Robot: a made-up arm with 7 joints. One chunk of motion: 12 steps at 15 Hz.
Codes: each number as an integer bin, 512 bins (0 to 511) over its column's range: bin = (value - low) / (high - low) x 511, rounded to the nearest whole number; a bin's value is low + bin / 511 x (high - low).
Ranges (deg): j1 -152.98..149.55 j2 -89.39..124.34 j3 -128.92..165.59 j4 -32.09..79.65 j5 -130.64..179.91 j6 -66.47..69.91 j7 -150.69..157
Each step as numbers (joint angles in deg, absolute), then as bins.
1 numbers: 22.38 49.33 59.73 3.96 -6.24 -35.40 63.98
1 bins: 296 332 327 165 205 116 357
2 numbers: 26.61 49.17 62.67 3.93 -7.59 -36.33 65.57
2 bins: 303 331 332 165 202 113 359
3 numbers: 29.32 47.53 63.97 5.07 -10.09 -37.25 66.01
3 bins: 308 327 335 170 198 109 360
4 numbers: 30.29 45.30 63.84 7.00 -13.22 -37.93 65.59
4 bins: 310 322 334 179 193 107 359
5 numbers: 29.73 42.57 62.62 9.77 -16.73 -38.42 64.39
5 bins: 309 315 332 191 187 105 357
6 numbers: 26.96 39.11 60.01 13.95 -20.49 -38.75 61.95
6 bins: 304 307 328 211 181 104 353
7 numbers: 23.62 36.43 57.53 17.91 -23.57 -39.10 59.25
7 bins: 298 301 324 229 176 103 349
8 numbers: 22.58 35.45 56.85 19.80 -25.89 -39.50 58.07
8 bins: 297 298 322 237 172 101 347
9 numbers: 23.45 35.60 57.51 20.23 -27.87 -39.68 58.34
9 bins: 298 299 323 239 169 100 347
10 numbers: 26.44 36.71 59.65 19.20 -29.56 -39.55 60.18
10 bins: 303 301 327 235 166 101 350
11 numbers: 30.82 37.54 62.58 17.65 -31.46 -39.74 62.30
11 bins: 310 303 332 227 163 100 354
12 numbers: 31.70 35.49 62.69 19.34 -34.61 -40.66 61.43
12 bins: 312 299 332 235 158 97 352
